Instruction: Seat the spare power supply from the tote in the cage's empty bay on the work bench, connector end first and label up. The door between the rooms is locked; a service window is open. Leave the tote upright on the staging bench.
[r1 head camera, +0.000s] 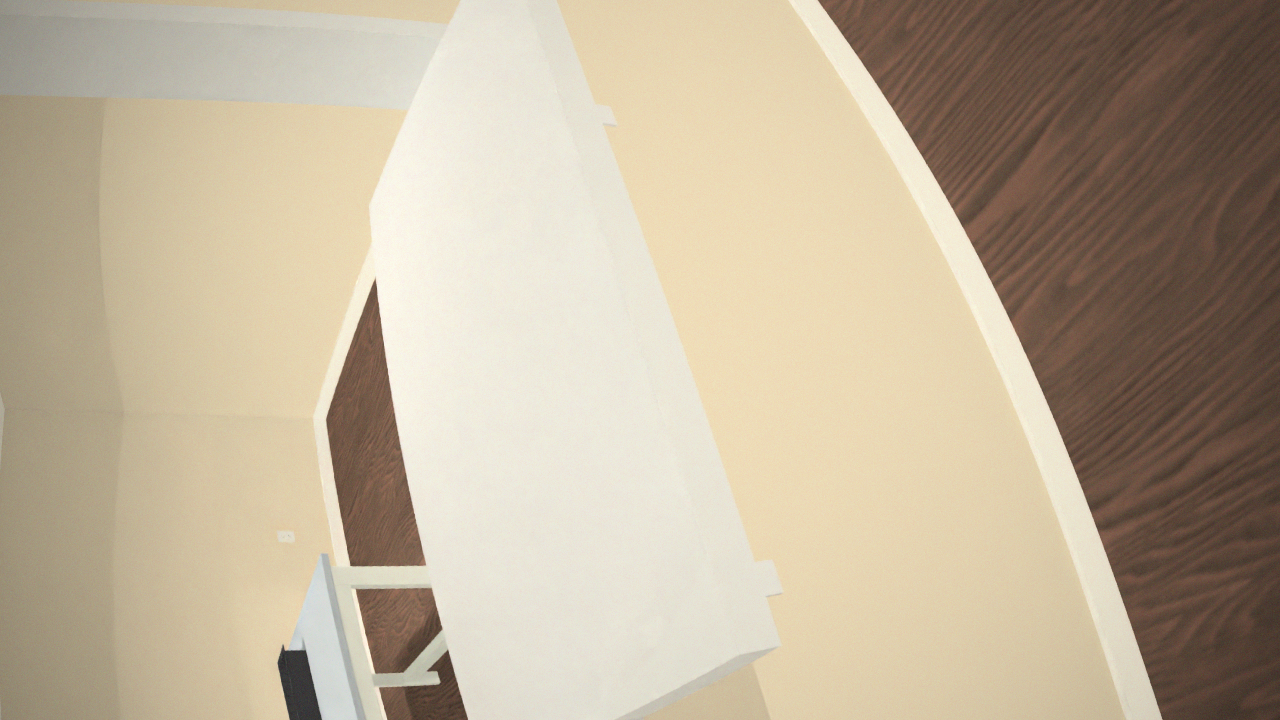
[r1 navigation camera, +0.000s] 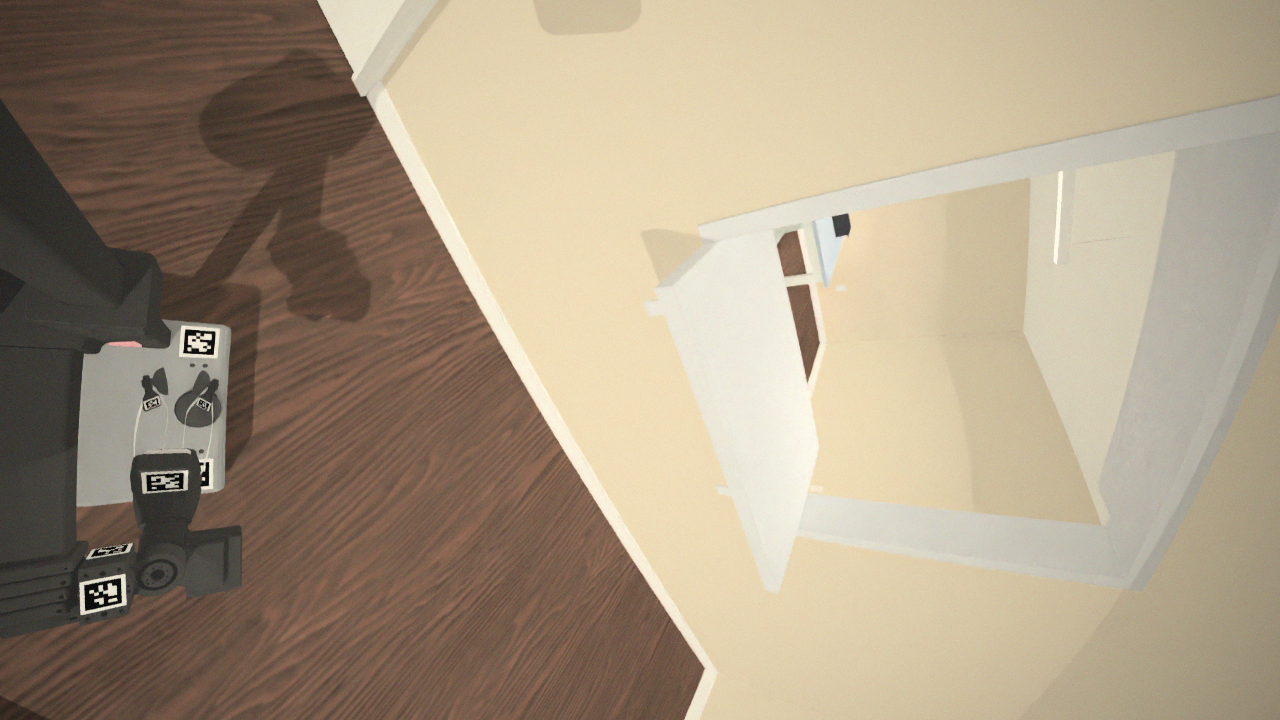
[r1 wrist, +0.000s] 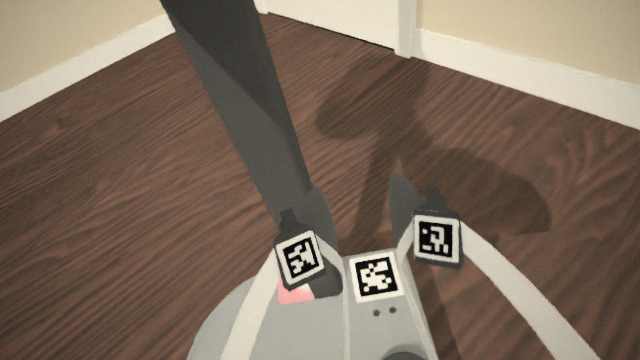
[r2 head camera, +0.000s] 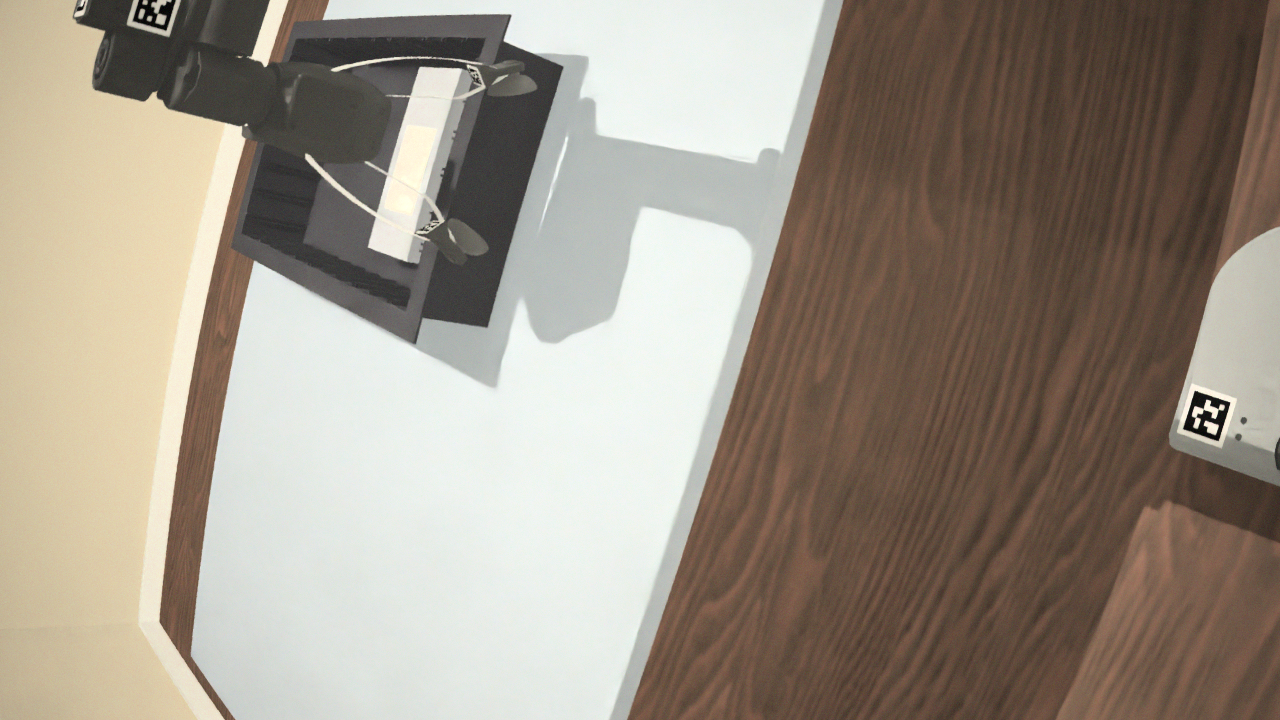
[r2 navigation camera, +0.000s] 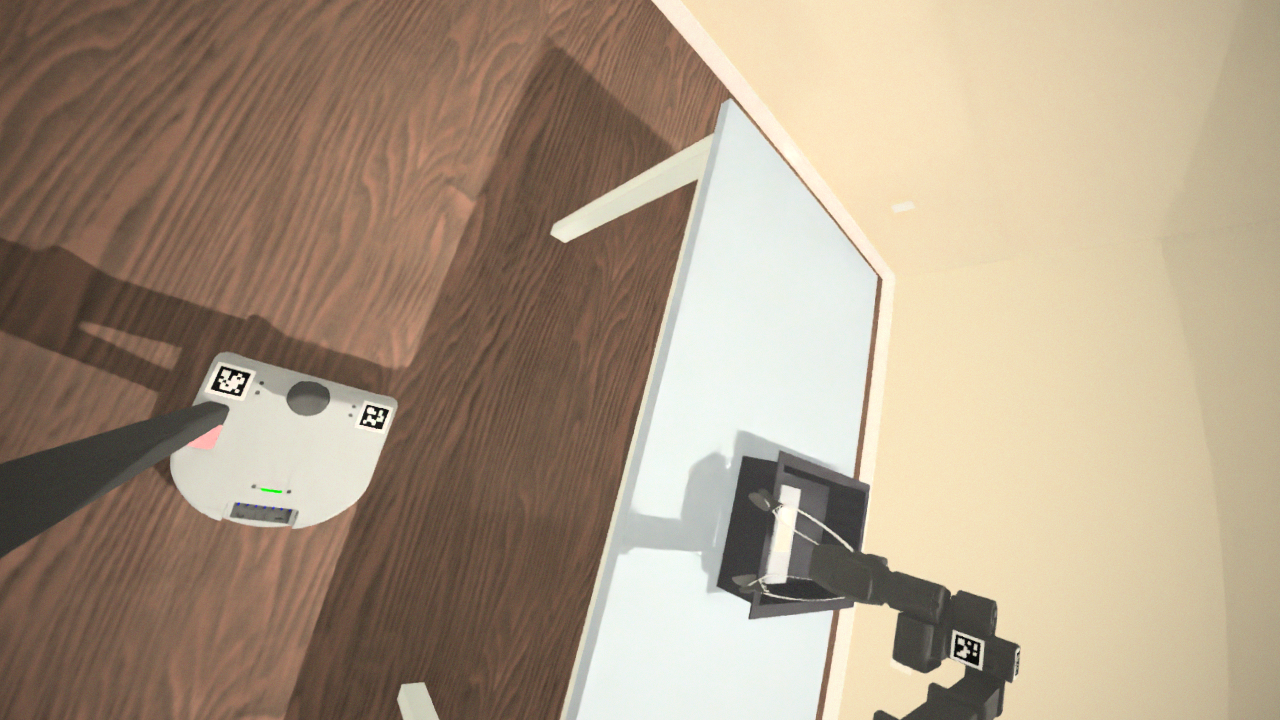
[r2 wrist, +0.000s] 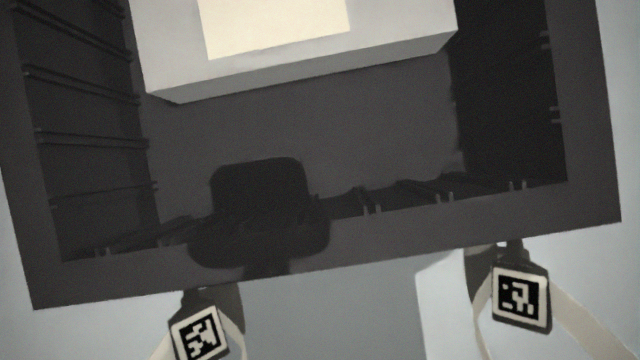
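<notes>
The spare power supply (r2 head camera: 416, 170) (r2 navigation camera: 785, 537) (r2 wrist: 400, 20), a pale box with a cream label on top, lies in the dark tote (r2 head camera: 510, 179) (r2 navigation camera: 738, 537) (r2 wrist: 425, 227). The tote stands upright on the pale-blue staging bench (r2 head camera: 447, 492) (r2 navigation camera: 760, 268). My r2 gripper (r2 head camera: 487, 159) (r2 navigation camera: 752, 541) (r2 wrist: 353, 290) is open and empty; it hangs above the tote, its fingertips showing by the rim on the power supply's side. My r1 gripper (r1 navigation camera: 179, 383) (r1 wrist: 361, 215) is open and empty above its own base, in the other room. The cage and work bench do not show.
The service window's frame (r1 navigation camera: 966, 537) surrounds an opening, with a white shelf (r1 head camera: 537, 358) (r1 navigation camera: 751, 358) jutting from the wall. A white door (r1 wrist: 340, 15) stands beyond r1's gripper. r2's base (r2 head camera: 1253, 358) (r2 navigation camera: 277, 447) is on the floor beside the staging bench.
</notes>
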